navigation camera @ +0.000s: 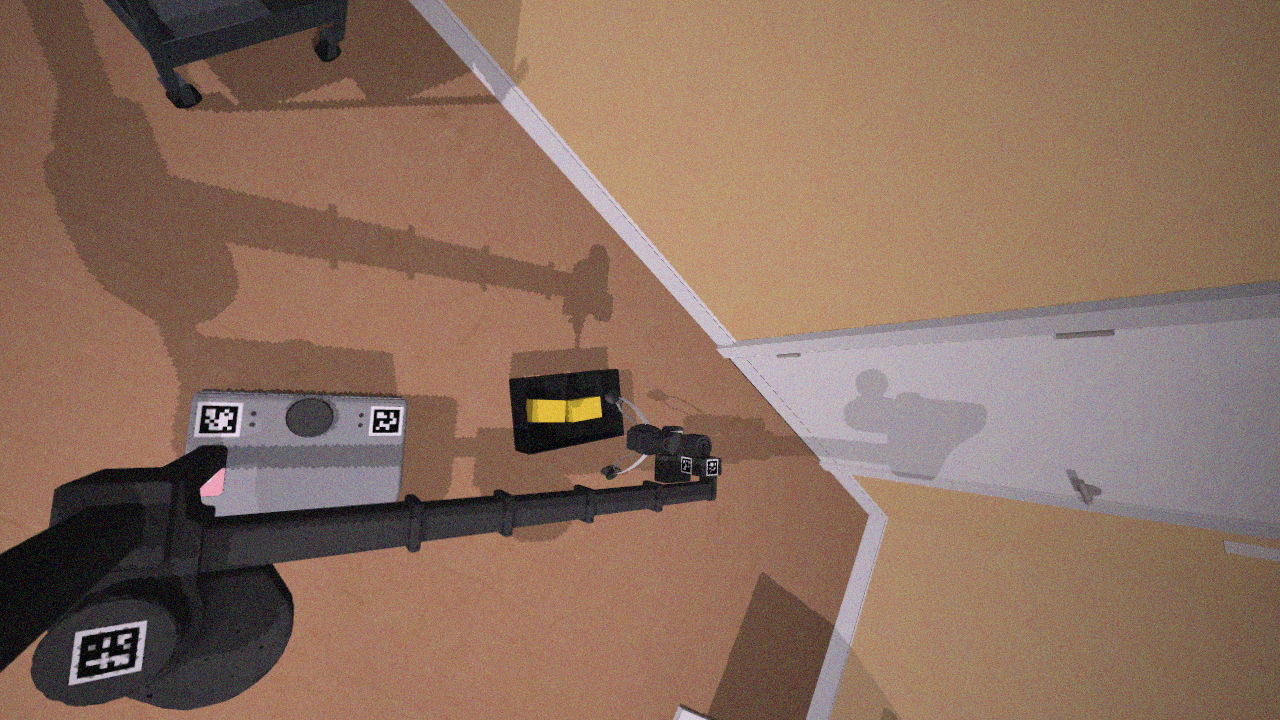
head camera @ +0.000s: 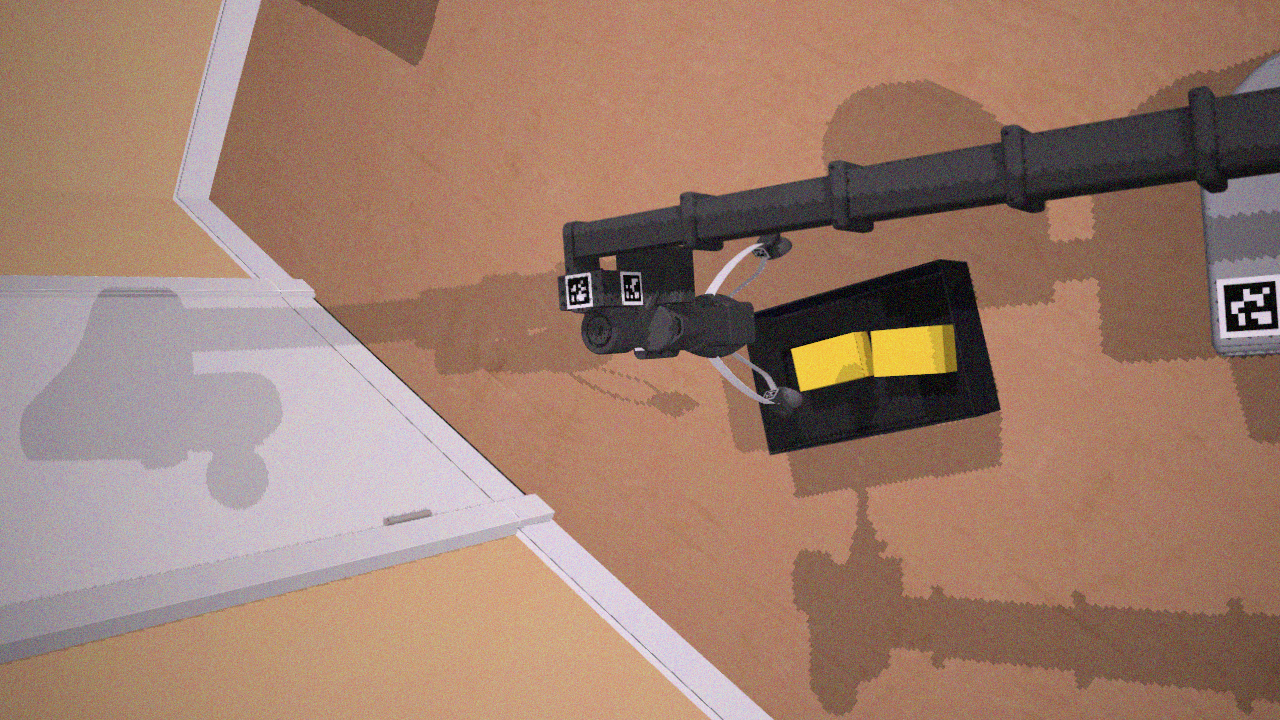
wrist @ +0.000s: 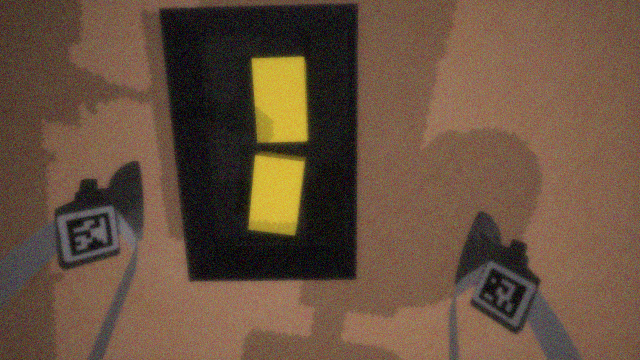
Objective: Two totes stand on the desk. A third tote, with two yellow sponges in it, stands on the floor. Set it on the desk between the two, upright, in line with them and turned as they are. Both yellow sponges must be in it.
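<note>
The black tote (head camera: pixel 977 344) (navigation camera: pixel 520 420) (wrist: pixel 330 257) stands upright on the floor beside the robot's base. Two yellow sponges lie in it end to end: one sponge (head camera: pixel 830 361) (navigation camera: pixel 584 409) (wrist: pixel 276 195) nearer my gripper's wrist, the other sponge (head camera: pixel 913 350) (navigation camera: pixel 546 411) (wrist: pixel 281 100) nearer the base. My gripper (head camera: pixel 779 322) (navigation camera: pixel 611 433) (wrist: pixel 307 213) is open and empty, pointing down above the tote's end away from the base. In the wrist view the tote shows between the fingers, closer to the left finger; the right finger is well out to the side. The desk and its two totes do not show.
The robot's grey base (head camera: pixel 1230 259) (navigation camera: pixel 295 483) is beside the tote. The extended arm (head camera: pixel 939 179) (navigation camera: pixel 456 522) passes alongside. A white door (head camera: pixel 295 429) (navigation camera: pixel 984 385) and tan walls (head camera: pixel 375 626) (navigation camera: pixel 895 179) stand past the wrist. A dark wheeled cart (navigation camera: pixel 241 42) stands at the navigation view's upper left.
</note>
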